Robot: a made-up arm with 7 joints. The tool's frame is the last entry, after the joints. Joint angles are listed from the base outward.
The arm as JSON. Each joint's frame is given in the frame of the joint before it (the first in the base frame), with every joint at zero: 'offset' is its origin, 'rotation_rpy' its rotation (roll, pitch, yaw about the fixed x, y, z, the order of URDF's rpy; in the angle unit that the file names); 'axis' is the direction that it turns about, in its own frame. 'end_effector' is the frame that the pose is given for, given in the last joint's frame.
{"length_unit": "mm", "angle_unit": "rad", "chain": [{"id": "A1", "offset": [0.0, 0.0, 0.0], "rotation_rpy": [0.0, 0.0, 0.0], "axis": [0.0, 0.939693, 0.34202]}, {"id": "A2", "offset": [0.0, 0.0, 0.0], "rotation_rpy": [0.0, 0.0, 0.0], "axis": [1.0, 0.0, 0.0]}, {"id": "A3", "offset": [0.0, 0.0, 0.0], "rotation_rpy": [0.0, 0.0, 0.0], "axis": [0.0, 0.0, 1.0]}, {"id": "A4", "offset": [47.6, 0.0, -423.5], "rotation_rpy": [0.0, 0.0, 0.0], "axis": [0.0, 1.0, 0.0]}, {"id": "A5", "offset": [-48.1, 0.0, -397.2], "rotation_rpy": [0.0, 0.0, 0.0], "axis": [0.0, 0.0, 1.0]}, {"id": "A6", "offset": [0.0, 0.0, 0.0], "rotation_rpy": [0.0, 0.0, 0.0], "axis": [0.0, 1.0, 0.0]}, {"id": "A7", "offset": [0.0, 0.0, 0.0], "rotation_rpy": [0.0, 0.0, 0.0], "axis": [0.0, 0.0, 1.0]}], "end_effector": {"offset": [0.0, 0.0, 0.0], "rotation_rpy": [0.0, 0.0, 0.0]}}
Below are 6 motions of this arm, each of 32 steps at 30 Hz.
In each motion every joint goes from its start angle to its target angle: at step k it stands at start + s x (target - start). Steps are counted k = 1, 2, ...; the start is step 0. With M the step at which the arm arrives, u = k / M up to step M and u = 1 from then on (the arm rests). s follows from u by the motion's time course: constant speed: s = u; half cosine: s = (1 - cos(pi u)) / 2; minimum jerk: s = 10 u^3 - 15 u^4 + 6 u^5.
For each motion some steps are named. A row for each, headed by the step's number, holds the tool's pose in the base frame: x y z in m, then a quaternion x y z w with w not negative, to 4 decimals.
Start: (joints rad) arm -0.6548 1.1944 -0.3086 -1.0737 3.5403 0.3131 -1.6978
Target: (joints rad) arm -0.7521 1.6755 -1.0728 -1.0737 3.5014 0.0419 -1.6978
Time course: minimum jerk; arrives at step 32
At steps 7, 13, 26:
7: 0.5950 0.4619 -0.0399 -0.2505 -0.7692 0.1261 0.5741
13: 0.5743 0.4877 -0.0363 -0.1554 -0.7362 0.1081 0.6497
26: 0.4684 0.5907 -0.0244 0.1136 -0.6180 0.1035 0.7710

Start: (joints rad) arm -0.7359 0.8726 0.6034 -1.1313 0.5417 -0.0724 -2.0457
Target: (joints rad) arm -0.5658 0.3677 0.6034 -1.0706 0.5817 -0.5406 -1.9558
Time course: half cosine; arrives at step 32
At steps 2, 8, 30, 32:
2: 0.5336 0.5151 0.0638 0.8482 -0.3392 -0.1989 0.3549
8: 0.5537 0.4996 0.0142 0.8378 -0.3587 -0.1877 0.3663
30: 0.6090 0.3447 -0.2829 0.7690 -0.4393 -0.0924 0.4550
32: 0.6089 0.3423 -0.2860 0.7683 -0.4398 -0.0911 0.4561

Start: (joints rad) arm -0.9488 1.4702 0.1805 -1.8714 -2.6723 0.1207 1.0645
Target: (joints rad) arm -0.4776 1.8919 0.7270 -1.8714 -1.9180 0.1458 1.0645
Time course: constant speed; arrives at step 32
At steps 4, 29, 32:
4: 0.2970 0.2384 0.4164 -0.9236 0.2159 0.1816 0.2596
29: 0.1730 0.2141 0.4927 -0.8783 0.3383 0.2170 0.2591
32: 0.1626 0.2003 0.5019 -0.8678 0.3567 0.2243 0.2634

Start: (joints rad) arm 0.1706 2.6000 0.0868 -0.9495 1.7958 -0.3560 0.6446
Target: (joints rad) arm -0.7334 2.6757 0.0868 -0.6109 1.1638 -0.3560 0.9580
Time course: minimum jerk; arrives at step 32
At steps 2, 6, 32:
2: 0.4134 0.3540 0.5502 0.1234 -0.8890 -0.0534 0.4377
6: 0.3927 0.3486 0.5716 0.1270 -0.8983 -0.0593 0.4165
32: -0.1918 0.3248 0.7185 -0.2170 0.9746 0.0459 0.0297

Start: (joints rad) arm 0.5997 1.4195 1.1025 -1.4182 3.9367 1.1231 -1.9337
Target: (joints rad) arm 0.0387 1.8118 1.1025 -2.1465 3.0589 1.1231 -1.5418
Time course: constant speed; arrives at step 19
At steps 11, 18, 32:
11: 0.2693 0.3555 0.3610 -0.2620 -0.7383 -0.5844 0.2113
18: 0.2088 0.1792 0.4045 -0.1564 -0.5665 -0.7818 0.2083
32: 0.1965 0.1563 0.4048 -0.1336 -0.5413 -0.8042 0.2060

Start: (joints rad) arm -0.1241 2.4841 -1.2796 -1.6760 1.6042 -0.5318 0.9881
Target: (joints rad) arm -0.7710 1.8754 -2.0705 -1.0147 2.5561 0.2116 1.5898
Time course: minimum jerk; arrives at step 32
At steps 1, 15, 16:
1: 0.1439 0.5963 0.0939 0.1152 -0.5435 0.2542 0.7916
15: 0.0772 0.6889 -0.0049 0.0936 -0.4965 0.6448 0.5735
16: 0.0744 0.6975 -0.0196 0.0867 -0.4829 0.6844 0.5393

